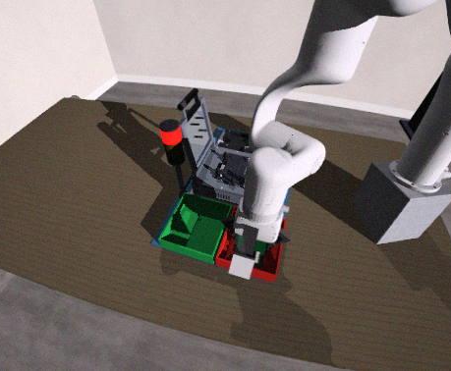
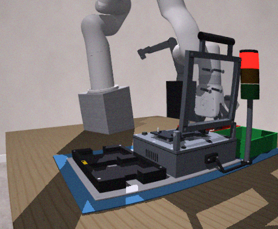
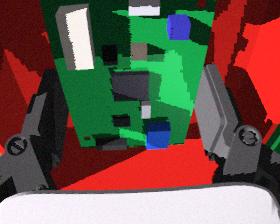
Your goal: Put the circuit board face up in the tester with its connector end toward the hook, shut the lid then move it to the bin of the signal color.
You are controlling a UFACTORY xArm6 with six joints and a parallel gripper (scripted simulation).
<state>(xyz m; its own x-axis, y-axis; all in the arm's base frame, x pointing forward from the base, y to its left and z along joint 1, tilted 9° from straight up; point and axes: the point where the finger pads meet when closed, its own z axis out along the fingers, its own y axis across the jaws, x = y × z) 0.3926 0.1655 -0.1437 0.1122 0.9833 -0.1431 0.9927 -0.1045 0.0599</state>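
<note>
The red bin is 10 mm below my hand. Round my hand: green bin: 150 mm ahead, 20 mm to the right, 10 mm below; then plate: 210 mm to the right, 90 mm ahead, 50 mm above; then green circuit board: 10 mm below.
</note>
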